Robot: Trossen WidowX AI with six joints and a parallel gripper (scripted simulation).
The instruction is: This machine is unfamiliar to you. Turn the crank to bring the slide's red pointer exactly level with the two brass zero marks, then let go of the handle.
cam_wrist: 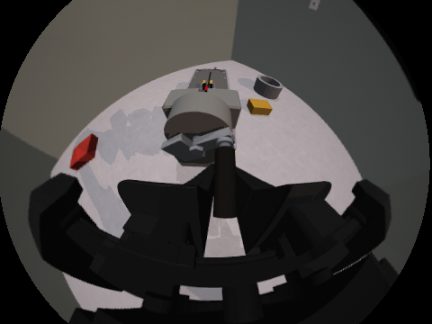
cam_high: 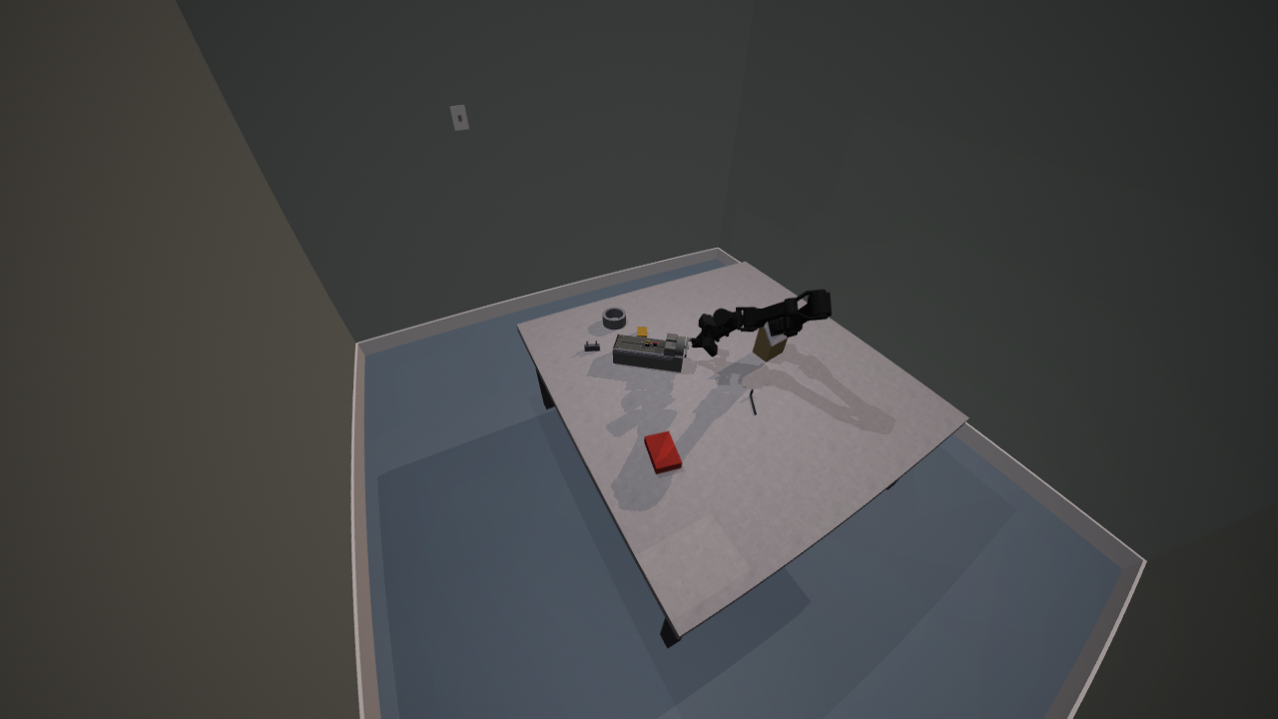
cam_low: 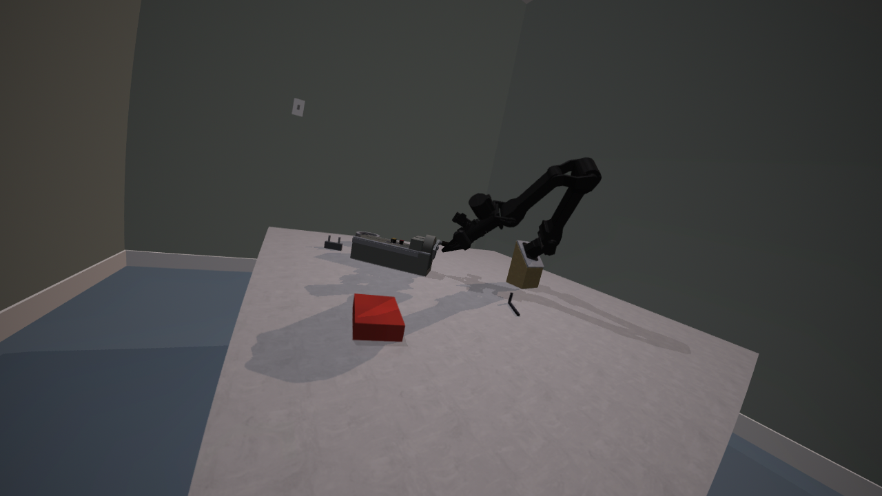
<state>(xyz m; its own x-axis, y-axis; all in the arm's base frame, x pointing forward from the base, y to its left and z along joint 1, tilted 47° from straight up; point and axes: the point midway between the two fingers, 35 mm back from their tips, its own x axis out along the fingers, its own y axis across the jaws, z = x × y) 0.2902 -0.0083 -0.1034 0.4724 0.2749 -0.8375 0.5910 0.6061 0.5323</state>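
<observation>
Now: the red pointer 12 cm ahead of my gripper tip and 6 cm to the right of it. Also, from my gripper tip: black crank handle (1 cm behind, 1 cm to the left, 2 cm above); then yellow block (10 cm ahead, 22 cm to the right, 7 cm below); then black bent key (9 cm behind, 27 cm to the left, 7 cm below).
</observation>
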